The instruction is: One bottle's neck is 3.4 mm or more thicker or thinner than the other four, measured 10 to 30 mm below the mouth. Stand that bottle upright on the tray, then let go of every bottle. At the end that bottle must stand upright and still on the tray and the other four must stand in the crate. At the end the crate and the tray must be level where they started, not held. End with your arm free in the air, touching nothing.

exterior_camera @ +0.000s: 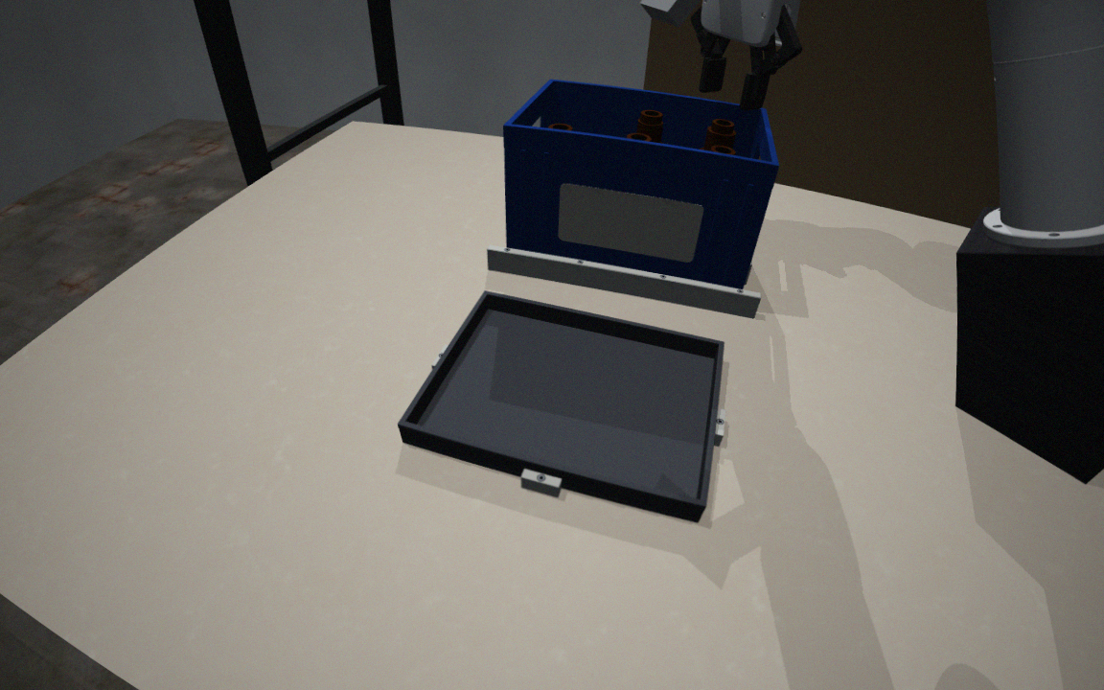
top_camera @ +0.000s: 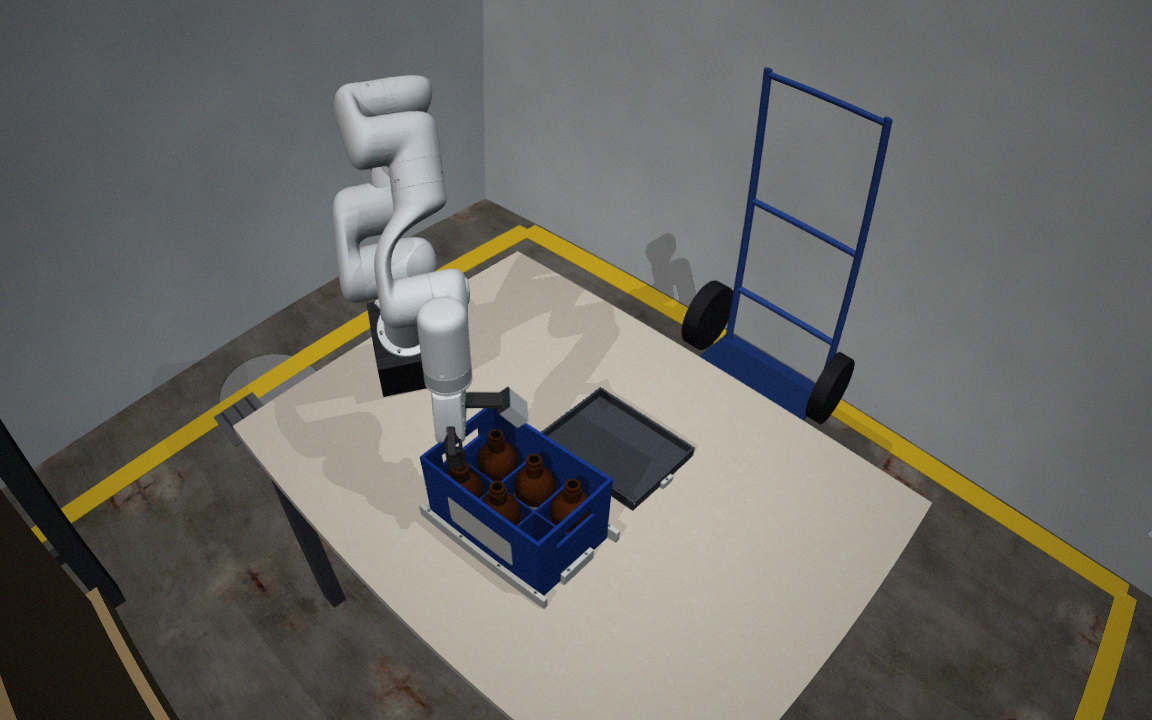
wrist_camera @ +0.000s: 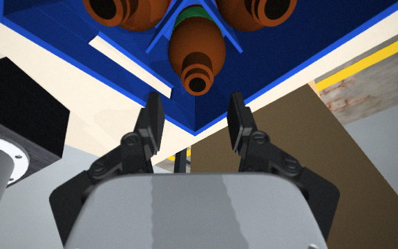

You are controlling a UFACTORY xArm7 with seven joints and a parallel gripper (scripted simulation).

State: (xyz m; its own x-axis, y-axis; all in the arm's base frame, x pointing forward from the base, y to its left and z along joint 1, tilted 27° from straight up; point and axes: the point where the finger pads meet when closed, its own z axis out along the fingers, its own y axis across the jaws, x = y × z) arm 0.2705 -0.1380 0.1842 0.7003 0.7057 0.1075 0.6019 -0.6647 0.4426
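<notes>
Now: the glass bottle 120 mm below my hand. The rest, counted from my hand: crate (90 mm ahead, 40 mm to the left, 120 mm below); dark grey tray (120 mm ahead, 310 mm to the left, 200 mm below).
</notes>
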